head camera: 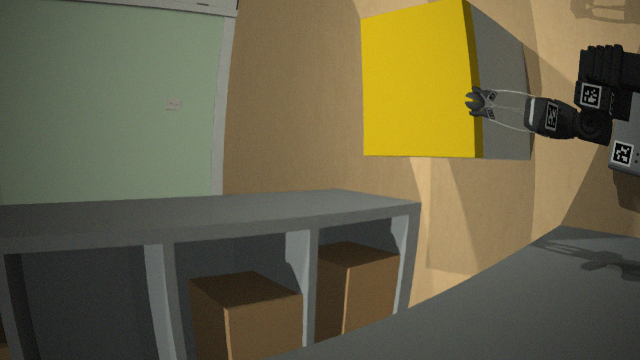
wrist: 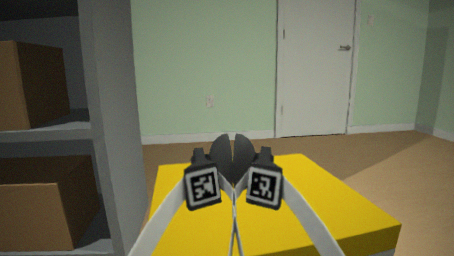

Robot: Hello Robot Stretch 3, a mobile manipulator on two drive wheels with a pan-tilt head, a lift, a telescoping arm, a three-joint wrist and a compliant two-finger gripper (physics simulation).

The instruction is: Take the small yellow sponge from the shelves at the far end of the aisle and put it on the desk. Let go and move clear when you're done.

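Frame: origin at the robot's base, x ahead, y left, z up, level; metres.
Seen in the pictures: gripper, fingertip midpoint: (head camera: 466,99) (wrist: 232,153).
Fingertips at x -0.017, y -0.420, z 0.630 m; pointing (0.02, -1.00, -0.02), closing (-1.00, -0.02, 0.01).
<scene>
A point is followed by its place in that frame.
The small yellow sponge does not show in either view. My gripper (head camera: 470,102) @[x -0.017, y -0.420, z 0.630 m] (wrist: 232,153) @[x -0.017, y -0.420, z 0.630 m] is shut, its two dark fingertips nearly meeting, with no object visible between them. A large block with a flat yellow top (head camera: 415,85) @[x -0.035, y -0.683, z 0.450 m] (wrist: 345,210) @[x -0.217, y -0.612, z 0.450 m] and grey sides, possibly the desk, is below the gripper. In the head view the fingertips overlap the near edge of the yellow top; their height above it is hard to tell. A grey shelf unit (head camera: 200,210) @[x 0.401, y -1.094, z 0.793 m] (wrist: 115,100) @[x 0.393, y -1.043, z 0.599 m] stands to the left in the wrist view.
Brown boxes (head camera: 265,330) @[x 0.719, y -0.871, z 0.677 m] (head camera: 370,285) @[x 0.655, y -0.881, z 0.233 m] (wrist: 45,85) @[x 0.648, y -1.022, z 0.662 m] (wrist: 30,215) @[x 0.687, y -0.876, z 0.230 m] sit in the shelf unit's compartments. Another grey surface (head camera: 500,300) @[x 0.258, y -0.209, z 0.754 m] fills the lower right of the head view, with a shadow on it. A white door (wrist: 315,75) @[x -0.848, y -2.684, z 0.637 m] is in the green wall (wrist: 175,65) @[x 0.517, y -2.483, z 0.742 m] beyond.
</scene>
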